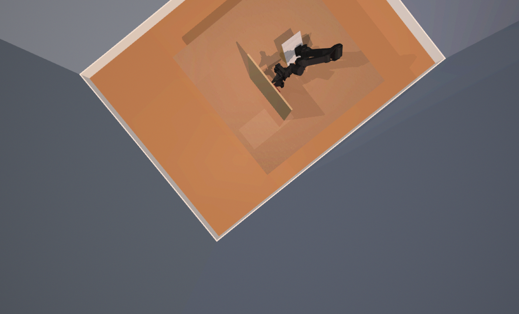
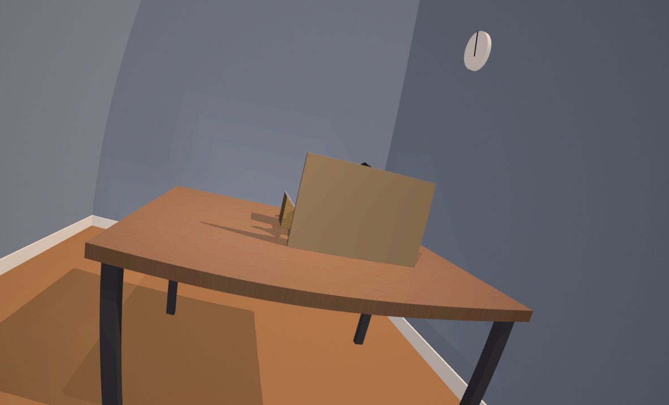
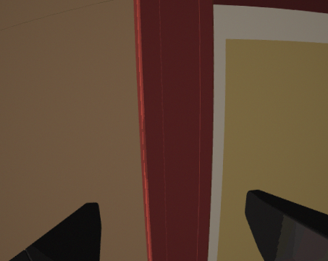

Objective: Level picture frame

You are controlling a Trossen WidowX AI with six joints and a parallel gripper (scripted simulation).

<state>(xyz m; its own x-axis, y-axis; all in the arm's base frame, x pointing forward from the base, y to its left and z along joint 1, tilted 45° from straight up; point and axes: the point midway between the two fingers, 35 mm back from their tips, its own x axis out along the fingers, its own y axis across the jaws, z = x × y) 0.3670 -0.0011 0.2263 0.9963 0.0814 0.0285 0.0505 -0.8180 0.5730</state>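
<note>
Right now the red picture frame is 50 mm below my gripper tip, 10 mm to the left of it and 10 mm ahead of it. Also, from my gripper tip: tan wall board 60 mm below, 20 mm ahead, 10 mm to the left.
</note>
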